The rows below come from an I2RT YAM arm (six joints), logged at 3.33 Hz.
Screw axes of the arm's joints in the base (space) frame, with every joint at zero. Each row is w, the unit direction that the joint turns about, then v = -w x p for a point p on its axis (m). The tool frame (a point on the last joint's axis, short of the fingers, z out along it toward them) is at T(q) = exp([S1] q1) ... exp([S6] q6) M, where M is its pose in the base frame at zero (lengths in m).
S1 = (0, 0, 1, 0.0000, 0.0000, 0.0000)
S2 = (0, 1, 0, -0.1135, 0.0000, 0.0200)
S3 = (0, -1, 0, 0.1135, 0.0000, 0.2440)
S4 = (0, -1, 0, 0.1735, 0.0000, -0.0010)
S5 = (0, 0, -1, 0.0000, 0.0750, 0.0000)
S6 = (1, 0, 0, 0.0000, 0.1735, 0.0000)
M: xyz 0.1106 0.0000 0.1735 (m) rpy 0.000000 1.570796 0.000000 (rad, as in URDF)
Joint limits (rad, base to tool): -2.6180..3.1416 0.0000..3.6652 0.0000..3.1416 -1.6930..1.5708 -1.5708..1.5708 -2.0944..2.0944
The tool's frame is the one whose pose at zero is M.
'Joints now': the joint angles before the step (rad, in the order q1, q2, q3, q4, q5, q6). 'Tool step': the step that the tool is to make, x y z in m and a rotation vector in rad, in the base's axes. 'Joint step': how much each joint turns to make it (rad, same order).
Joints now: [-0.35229 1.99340 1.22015 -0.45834 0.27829 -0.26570]
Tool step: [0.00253 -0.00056 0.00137 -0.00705 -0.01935 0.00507]
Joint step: [0.00077 0.00002 0.00268 0.01908 -0.00152 -0.00418]
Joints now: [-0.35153 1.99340 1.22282 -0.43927 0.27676 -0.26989]
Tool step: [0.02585 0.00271 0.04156 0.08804 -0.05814 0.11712]
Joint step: [0.01679 -0.00040 0.17928 -0.14268 -0.13237 -0.05646]
